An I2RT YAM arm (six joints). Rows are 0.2 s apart.
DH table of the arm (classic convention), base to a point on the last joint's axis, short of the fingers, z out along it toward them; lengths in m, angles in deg. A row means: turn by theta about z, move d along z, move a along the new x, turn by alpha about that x. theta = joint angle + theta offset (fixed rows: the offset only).
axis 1: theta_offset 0, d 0.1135, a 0.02, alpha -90
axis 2: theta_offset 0, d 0, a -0.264, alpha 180
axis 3: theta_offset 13.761, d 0, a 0.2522, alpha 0
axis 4: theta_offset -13.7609, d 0, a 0.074, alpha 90
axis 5: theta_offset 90, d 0, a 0, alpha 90
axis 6: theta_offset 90, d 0.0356, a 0, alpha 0
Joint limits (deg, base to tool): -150..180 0..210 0..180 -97..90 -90..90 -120..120
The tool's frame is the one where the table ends.
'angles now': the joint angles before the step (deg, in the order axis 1, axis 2, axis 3, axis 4, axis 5, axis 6). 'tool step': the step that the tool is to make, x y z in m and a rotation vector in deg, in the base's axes. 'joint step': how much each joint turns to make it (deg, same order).
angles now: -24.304 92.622 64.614 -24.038 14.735 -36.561
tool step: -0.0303 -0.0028 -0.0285 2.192 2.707 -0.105
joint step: -2.969 -2.938 -8.929 3.040 -2.342 -1.881
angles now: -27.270 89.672 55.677 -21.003 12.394 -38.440
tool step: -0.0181 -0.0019 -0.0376 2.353 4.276 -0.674
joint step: -1.976 1.598 -6.558 3.503 -0.743 -1.092
